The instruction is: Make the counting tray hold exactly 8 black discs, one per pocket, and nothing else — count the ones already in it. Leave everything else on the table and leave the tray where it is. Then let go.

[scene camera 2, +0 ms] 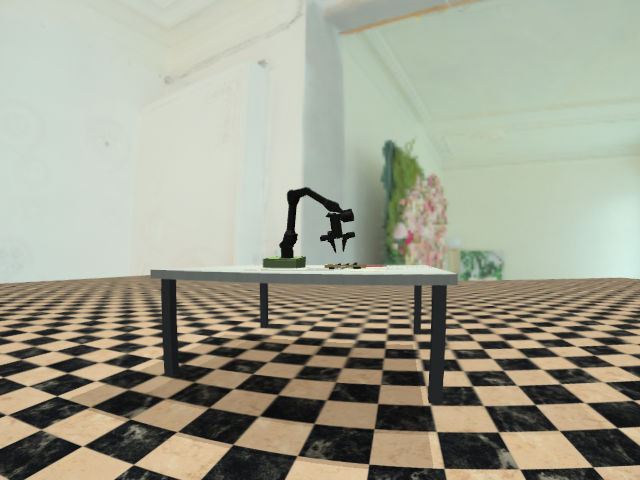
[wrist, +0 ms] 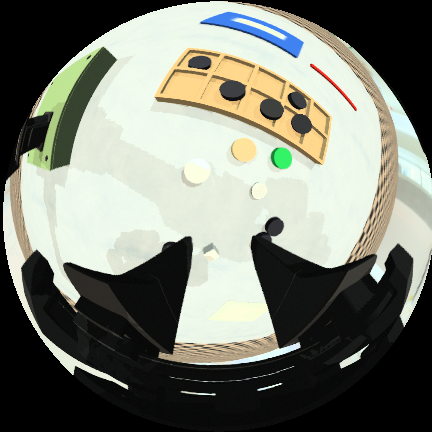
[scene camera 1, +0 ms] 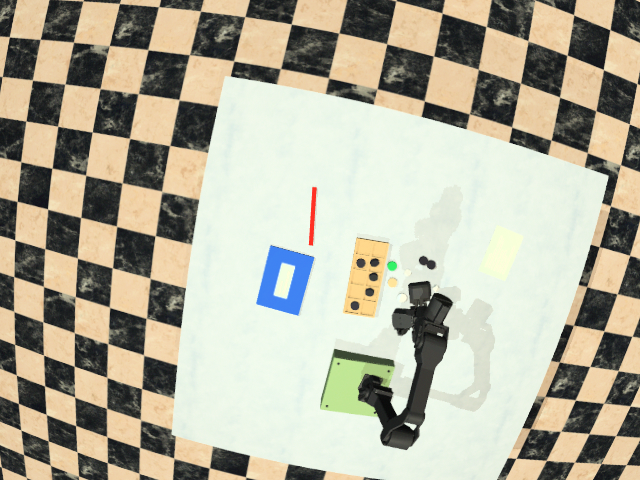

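Note:
The wooden counting tray has two long rows of pockets. Several black discs sit in it, each in a separate pocket; other pockets are empty, including both at the end farthest from the green base. Two loose black discs lie close together to the tray's right in scene camera 1; a finger partly covers one in the wrist view. A third loose black disc shows partly behind the left finger. My gripper is open and empty, above the table; the arm hides its fingers in scene camera 1.
Beside the tray lie a green disc, an orange disc, two whitish discs and a small white block. A blue frame, red bar, pale yellow sheet and green arm base also show.

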